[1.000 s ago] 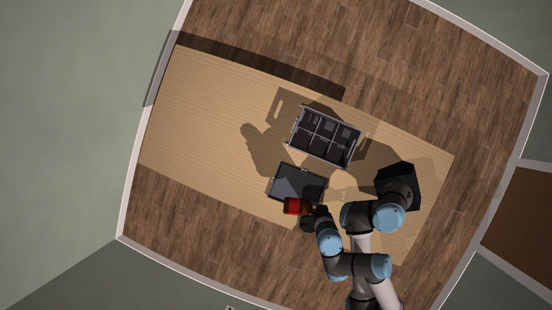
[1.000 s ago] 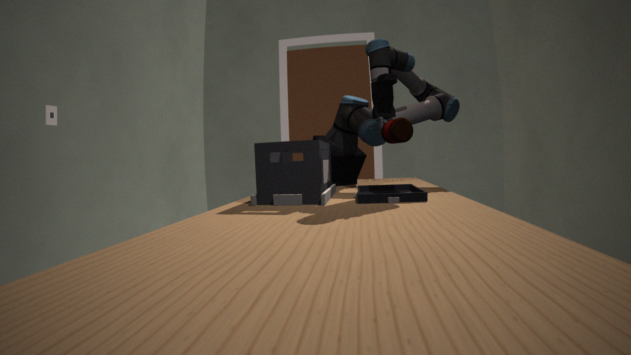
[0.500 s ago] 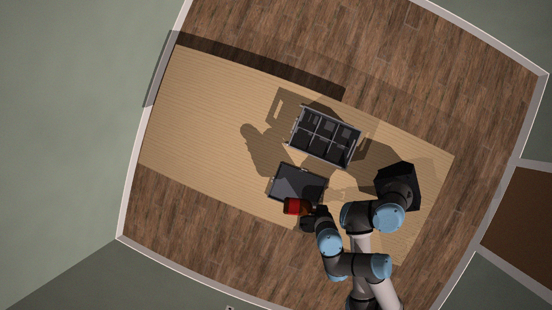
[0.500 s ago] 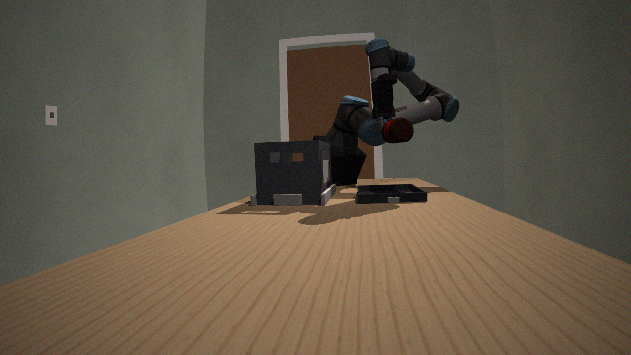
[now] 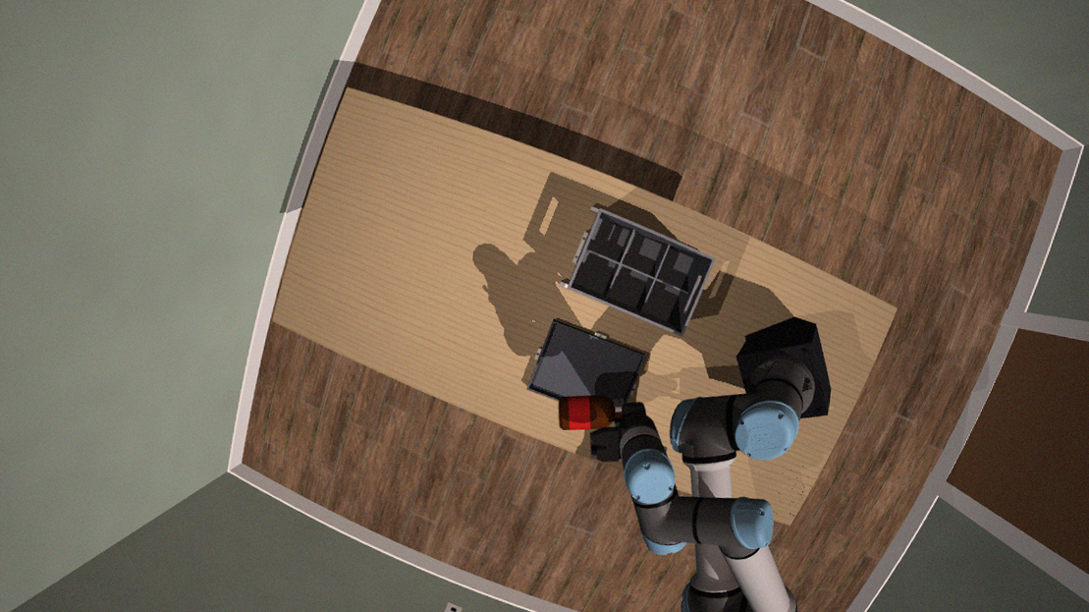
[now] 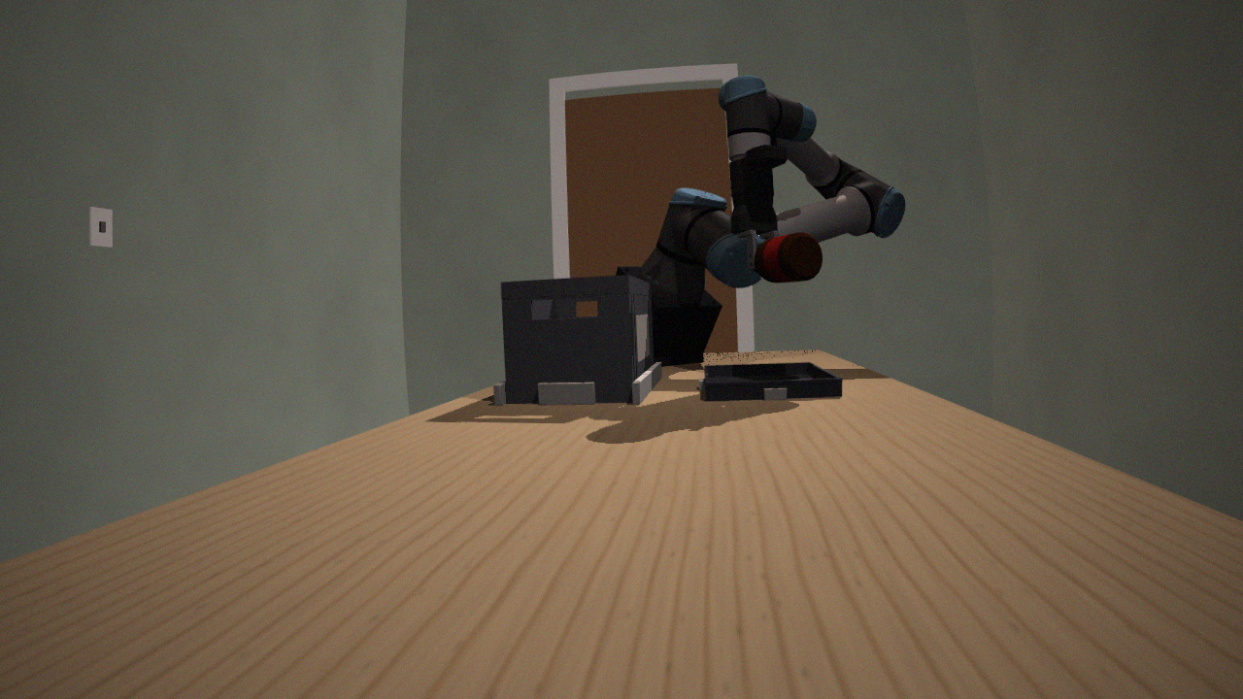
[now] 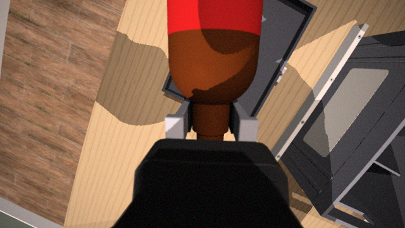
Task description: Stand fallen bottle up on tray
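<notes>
The bottle lies 5 cm ahead of my hand, 2 cm to the left of it and 1 cm below it. The rest, counted from my hand: dark crate 4 cm ahead, 30 cm to the right, 12 cm below; dark tray 8 cm ahead, 2 cm to the right, 19 cm below.
</notes>
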